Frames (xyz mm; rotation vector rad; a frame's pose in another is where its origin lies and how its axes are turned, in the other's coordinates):
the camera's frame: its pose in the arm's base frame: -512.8 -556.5 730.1 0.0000 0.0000 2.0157
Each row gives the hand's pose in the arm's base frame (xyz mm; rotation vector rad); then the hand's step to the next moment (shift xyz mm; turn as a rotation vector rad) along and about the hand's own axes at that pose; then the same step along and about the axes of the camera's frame.
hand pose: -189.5 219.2 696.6 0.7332 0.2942 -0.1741
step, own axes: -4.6 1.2 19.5 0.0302 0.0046 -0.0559
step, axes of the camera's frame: -10.9 5.3 16.0 0.0280 -0.0337 -0.0463
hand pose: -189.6 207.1 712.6 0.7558 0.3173 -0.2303
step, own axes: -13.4 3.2 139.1 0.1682 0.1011 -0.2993
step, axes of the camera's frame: -92.0 25.9 102.0 0.1850 -0.2307 -0.2016
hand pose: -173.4 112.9 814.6 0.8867 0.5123 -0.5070
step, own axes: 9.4 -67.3 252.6 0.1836 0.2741 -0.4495
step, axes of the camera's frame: -229.5 88.9 88.5 0.3400 -0.3997 -0.1886
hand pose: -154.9 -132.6 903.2 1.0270 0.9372 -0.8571
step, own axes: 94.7 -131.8 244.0 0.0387 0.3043 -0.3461
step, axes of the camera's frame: -241.3 149.9 -71.8 0.2784 -0.3687 -0.0218
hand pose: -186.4 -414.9 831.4 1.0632 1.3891 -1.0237
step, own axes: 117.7 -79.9 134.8 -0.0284 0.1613 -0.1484
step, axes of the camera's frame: -106.1 107.4 -125.0 0.1096 -0.1888 0.0347
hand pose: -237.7 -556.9 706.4 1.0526 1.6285 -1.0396
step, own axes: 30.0 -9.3 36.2 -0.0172 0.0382 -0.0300
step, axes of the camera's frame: -25.3 19.7 -35.6 0.0183 -0.0450 0.0170
